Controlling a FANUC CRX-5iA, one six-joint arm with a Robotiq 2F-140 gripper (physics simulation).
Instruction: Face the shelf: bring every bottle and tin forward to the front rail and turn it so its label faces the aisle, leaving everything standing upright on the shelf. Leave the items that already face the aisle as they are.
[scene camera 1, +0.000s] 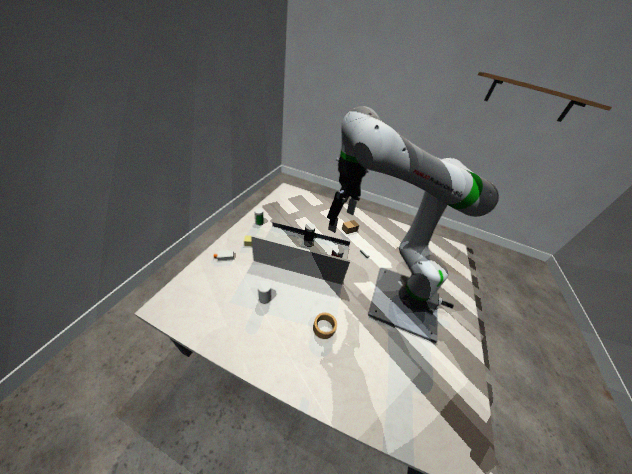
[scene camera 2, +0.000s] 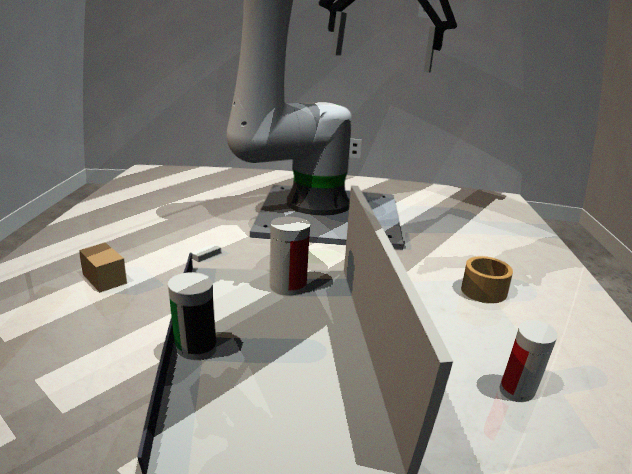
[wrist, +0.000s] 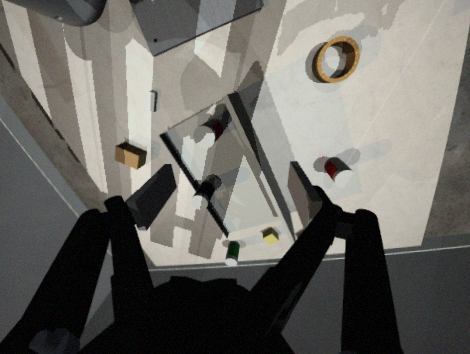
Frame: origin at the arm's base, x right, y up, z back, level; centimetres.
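Where they show: gripper, between the fingertips: (scene camera 1: 341, 221) (scene camera 2: 381, 62) (wrist: 229, 175); arm's base, origin of its link: (scene camera 1: 413, 297) (scene camera 2: 317, 204).
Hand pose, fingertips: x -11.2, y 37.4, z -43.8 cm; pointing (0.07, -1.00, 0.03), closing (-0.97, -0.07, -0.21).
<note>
Things, the pixels of their centre, and the offset from my fingertips.
- white-capped black tin, middle of its body: (scene camera 2: 192, 317) (wrist: 203, 194) (scene camera 1: 309, 232) dy -32.0, dx +21.3, dz -20.3 cm
- white tin with a red patch, middle of its body: (scene camera 2: 289, 256) (wrist: 209, 132) (scene camera 1: 336, 256) dy -31.5, dx +11.8, dz +0.1 cm
- white-and-red can, middle of its body: (scene camera 2: 527, 361) (wrist: 338, 171) (scene camera 1: 264, 292) dy -34.3, dx -23.4, dz -21.1 cm
- wooden ring, middle of its body: (scene camera 2: 487, 279) (wrist: 334, 61) (scene camera 1: 324, 325) dy -36.7, dx -23.7, dz +8.9 cm
- green can, middle of its body: (wrist: 232, 253) (scene camera 1: 259, 217) dy -34.4, dx +20.5, dz -54.3 cm
- yellow block, middle of its body: (wrist: 270, 236) (scene camera 1: 249, 240) dy -37.3, dx +2.3, dz -48.8 cm
- wooden box, middle of its body: (scene camera 2: 102, 266) (wrist: 131, 155) (scene camera 1: 350, 227) dy -36.7, dx +46.2, dz -1.6 cm
The shelf has a tall grey back panel (scene camera 1: 301, 262) (scene camera 2: 398, 306) and a low dark front rail (scene camera 2: 158, 397) (wrist: 185, 167). A white-capped black tin (scene camera 1: 309, 233) (scene camera 2: 198, 323) (wrist: 206, 190) stands upright close behind the rail, a green strip showing on its rail side in scene camera 2. A white tin with a red patch (scene camera 2: 289, 260) (wrist: 212, 130) stands upright near the robot end, set back from the rail; its red patch shows toward the shelf's far end and back panel. My gripper (scene camera 1: 342, 217) (scene camera 2: 384, 61) (wrist: 229, 175) is open and empty, above the shelf area.
Behind the back panel stand a white-and-red can (scene camera 1: 264, 293) (scene camera 2: 528, 362) (wrist: 338, 171) and a wooden ring (scene camera 1: 324, 335) (scene camera 2: 484, 291). Beyond the far end are a green can (scene camera 1: 259, 217) (wrist: 232, 252) and a yellow block (scene camera 1: 248, 240) (wrist: 270, 235). A wooden box (scene camera 1: 350, 226) (scene camera 2: 102, 267) lies on the rail side.
</note>
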